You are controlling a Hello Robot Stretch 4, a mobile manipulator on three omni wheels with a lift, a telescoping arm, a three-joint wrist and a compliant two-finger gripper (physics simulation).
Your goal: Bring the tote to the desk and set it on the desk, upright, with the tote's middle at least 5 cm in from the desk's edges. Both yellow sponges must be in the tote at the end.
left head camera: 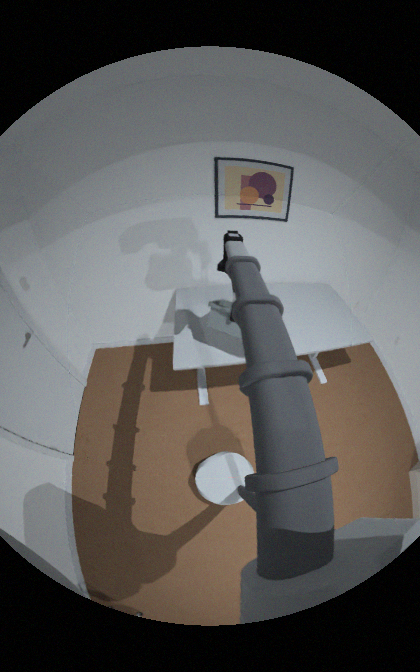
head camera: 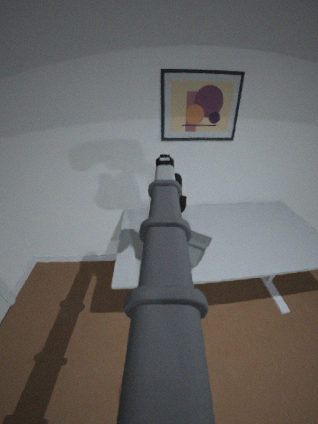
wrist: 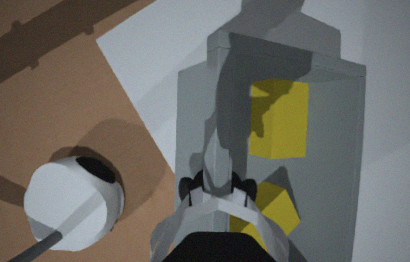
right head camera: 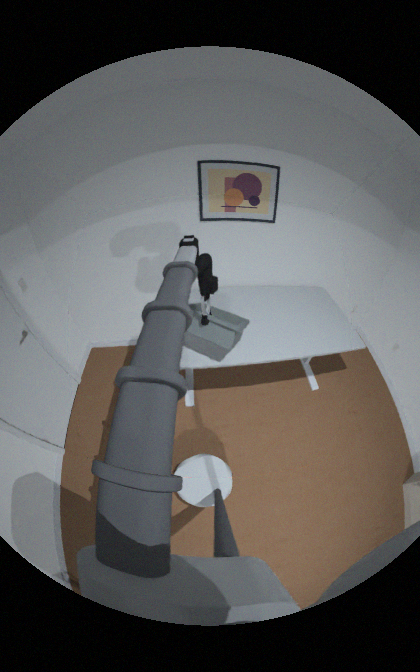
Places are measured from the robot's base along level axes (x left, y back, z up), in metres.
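Where they show: gripper, between the fingertips: [wrist: 216,184].
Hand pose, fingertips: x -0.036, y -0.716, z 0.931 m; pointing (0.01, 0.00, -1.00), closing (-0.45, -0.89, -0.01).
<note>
Each offset is from my fingertips to the top centre of the thing. Level surfaces: height alone.
The grey tote [head camera: 200,242] [left head camera: 225,337] [right head camera: 207,345] [wrist: 330,125] is over the left part of the white desk @[dz -0.238 m] [head camera: 250,235] [left head camera: 320,320] [right head camera: 290,320] [wrist: 385,200], open side up. In the wrist view, one yellow sponge @[dz -0.065, dx +0.024, dy -0.106 m] [wrist: 280,120] stands in the tote and the other yellow sponge @[dz -0.044, dx -0.092, dy -0.017 m] [wrist: 277,210] lies askew near the fingers, partly hidden by them. My gripper [right head camera: 205,320] [wrist: 216,184] is shut on the tote's long near wall. The tote's shadow falls on the desk beyond it. Whether its bottom touches the desk is hidden. The arm hides part of the tote in the head views.
A white round object [left head camera: 225,477] [right head camera: 205,480] [wrist: 67,202] stands on the brown floor between my base and the desk. A framed picture [head camera: 202,105] [left head camera: 254,190] [right head camera: 239,191] hangs on the wall behind the desk. A pale box [right head camera: 412,500] shows at the far right.
</note>
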